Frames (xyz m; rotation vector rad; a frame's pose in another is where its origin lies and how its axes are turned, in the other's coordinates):
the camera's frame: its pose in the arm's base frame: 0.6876 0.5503 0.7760 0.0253 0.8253 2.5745
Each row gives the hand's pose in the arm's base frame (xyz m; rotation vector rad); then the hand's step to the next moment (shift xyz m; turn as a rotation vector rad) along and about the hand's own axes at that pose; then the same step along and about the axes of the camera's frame.
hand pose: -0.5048 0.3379 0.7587 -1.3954 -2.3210 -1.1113
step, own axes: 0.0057 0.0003 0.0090 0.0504 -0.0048 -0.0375
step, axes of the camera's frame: 0.0055 -0.0087 0.0029 0.0310 0.0385 0.0391
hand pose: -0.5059 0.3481 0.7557 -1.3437 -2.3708 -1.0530
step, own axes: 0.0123 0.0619 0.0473 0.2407 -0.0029 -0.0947
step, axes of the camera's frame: -0.0215 -0.0632 0.0420 0.1537 0.0971 0.1840
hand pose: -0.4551 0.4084 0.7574 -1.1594 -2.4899 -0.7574
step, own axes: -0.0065 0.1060 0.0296 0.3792 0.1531 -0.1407
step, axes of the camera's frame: -0.0492 -0.0799 0.0578 0.1635 0.0652 0.3950
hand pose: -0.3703 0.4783 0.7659 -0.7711 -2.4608 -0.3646
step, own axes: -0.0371 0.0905 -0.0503 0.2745 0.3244 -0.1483
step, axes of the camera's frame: -0.0790 -0.0496 0.0583 0.0427 -0.0892 0.4391
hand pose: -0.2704 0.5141 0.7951 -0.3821 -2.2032 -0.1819
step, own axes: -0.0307 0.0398 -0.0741 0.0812 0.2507 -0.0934
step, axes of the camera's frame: -0.0757 -0.0312 0.0363 -0.0167 -0.1418 0.2404
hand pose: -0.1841 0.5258 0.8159 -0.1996 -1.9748 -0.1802
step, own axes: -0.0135 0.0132 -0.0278 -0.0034 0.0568 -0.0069
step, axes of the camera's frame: -0.0274 -0.0180 0.0075 0.0036 -0.0462 0.0338
